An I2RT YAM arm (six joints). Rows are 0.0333 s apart.
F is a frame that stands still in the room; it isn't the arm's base.
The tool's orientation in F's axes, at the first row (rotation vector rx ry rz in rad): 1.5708, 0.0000, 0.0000
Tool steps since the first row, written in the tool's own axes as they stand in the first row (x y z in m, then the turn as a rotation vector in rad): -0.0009, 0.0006, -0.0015, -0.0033, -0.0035, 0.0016; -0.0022, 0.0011, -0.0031, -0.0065, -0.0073, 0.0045; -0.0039, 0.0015, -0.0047, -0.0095, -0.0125, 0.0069; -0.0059, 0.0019, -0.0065, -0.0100, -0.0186, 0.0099; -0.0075, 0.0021, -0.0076, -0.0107, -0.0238, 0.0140; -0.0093, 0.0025, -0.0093, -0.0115, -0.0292, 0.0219; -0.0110, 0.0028, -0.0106, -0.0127, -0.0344, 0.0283; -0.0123, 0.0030, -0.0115, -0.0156, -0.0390, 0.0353; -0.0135, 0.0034, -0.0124, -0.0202, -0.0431, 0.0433; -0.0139, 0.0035, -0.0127, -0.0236, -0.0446, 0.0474
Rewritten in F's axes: -0.0009, 0.0015, 0.0006, -0.0033, -0.0016, -0.0035; -0.0022, 0.0031, 0.0011, -0.0065, -0.0045, -0.0073; -0.0039, 0.0047, 0.0015, -0.0095, -0.0069, -0.0125; -0.0059, 0.0065, 0.0019, -0.0100, -0.0099, -0.0186; -0.0075, 0.0076, 0.0021, -0.0107, -0.0140, -0.0238; -0.0093, 0.0093, 0.0025, -0.0115, -0.0219, -0.0292; -0.0110, 0.0106, 0.0028, -0.0127, -0.0283, -0.0344; -0.0123, 0.0115, 0.0030, -0.0156, -0.0353, -0.0390; -0.0135, 0.0124, 0.0034, -0.0202, -0.0433, -0.0431; -0.0139, 0.0127, 0.0035, -0.0236, -0.0474, -0.0446
